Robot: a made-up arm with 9 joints. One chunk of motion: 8 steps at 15 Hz.
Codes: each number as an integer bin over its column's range. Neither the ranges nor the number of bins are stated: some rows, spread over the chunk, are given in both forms.
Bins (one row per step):
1: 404 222 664 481 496 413 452 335 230
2: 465 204 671 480 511 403 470 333 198
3: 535 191 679 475 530 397 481 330 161
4: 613 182 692 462 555 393 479 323 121
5: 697 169 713 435 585 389 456 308 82
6: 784 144 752 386 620 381 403 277 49
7: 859 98 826 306 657 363 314 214 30
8: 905 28 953 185 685 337 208 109 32
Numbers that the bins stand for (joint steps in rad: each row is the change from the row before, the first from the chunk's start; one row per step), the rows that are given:
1: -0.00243 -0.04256 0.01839 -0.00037 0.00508 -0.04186 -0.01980 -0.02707 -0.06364
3: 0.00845 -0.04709 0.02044 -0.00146 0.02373 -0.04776 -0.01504 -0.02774 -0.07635
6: 0.02914 -0.05395 0.03037 -0.01768 0.07310 -0.05365 -0.02784 -0.03484 -0.09697
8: 0.03919 -0.07091 0.05774 -0.05430 0.10876 -0.06986 -0.05985 -0.05738 -0.10011
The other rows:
2: 0.00263 -0.04519 0.01935 -0.00055 0.01331 -0.04555 -0.01684 -0.02733 -0.06953
4: 0.01493 -0.04840 0.02221 -0.00383 0.03744 -0.04923 -0.01537 -0.02867 -0.08371
5: 0.02191 -0.05030 0.02507 -0.00875 0.05390 -0.05070 -0.01914 -0.03069 -0.09090
7: 0.03537 -0.06068 0.04045 -0.03225 0.09340 -0.06028 -0.04245 -0.04330 -0.10047

